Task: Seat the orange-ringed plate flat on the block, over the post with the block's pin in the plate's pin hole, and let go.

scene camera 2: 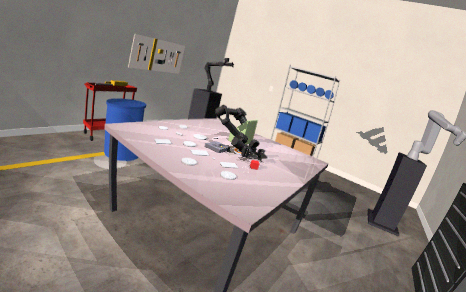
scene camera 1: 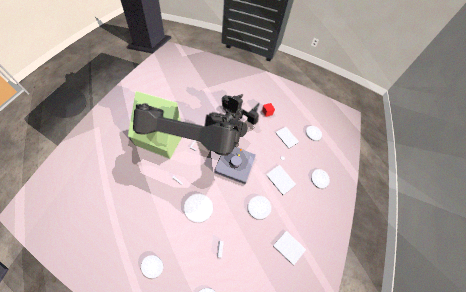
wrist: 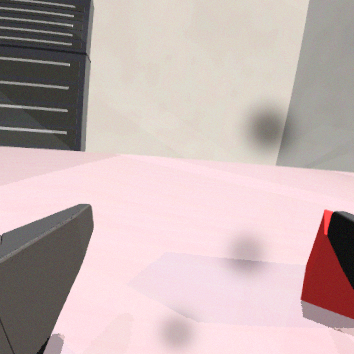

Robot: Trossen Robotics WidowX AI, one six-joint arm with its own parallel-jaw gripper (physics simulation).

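Frame: origin at the arm's base, x ahead, y left, z up, level; metres.
Where they show: gripper, fingertip midpoint: (scene camera 2: 262, 157) (scene camera 1: 250, 99) (wrist: 213, 219); arm's base, link origin: (scene camera 2: 244, 124) (scene camera 1: 154, 116).
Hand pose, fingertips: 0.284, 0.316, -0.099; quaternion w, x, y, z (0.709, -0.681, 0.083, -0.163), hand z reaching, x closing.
Each offset is from my fingertips to the top centre of the thing, as dx, dy, dz. "*": to the spot under its first point. Level surfaces: height alone.
The grey block {+0.037, -0.314, -0.012} (scene camera 1: 244, 173) (scene camera 2: 215, 146) lies on the table with its round post {dz -0.012} (scene camera 1: 236, 161) upright and uncovered. Small orange spots {* +0.037, -0.260, -0.027} (scene camera 1: 240, 150) show at the block's edge beside the arm, and a bit of orange {-0.070, -0.183, -0.039} (scene camera 2: 236, 150) shows by the arm in the second scene view. The plate's outline cannot be made out; the arm hides that area. My gripper (scene camera 1: 250, 101) (wrist: 213, 219) is open and empty, low over the table, beyond the block and near a red cube. No plate shows between the fingers in the wrist view.
The red cube {+0.091, -0.002, -0.011} (scene camera 1: 269, 109) (scene camera 2: 255, 165) (wrist: 319, 280) is close to the right finger in the wrist view. A green bin (scene camera 1: 173, 138) (scene camera 2: 252, 131) stands near the arm's base. Several white discs and rectangles lie around the block on the pink table (scene camera 1: 320, 215) (scene camera 2: 270, 192).
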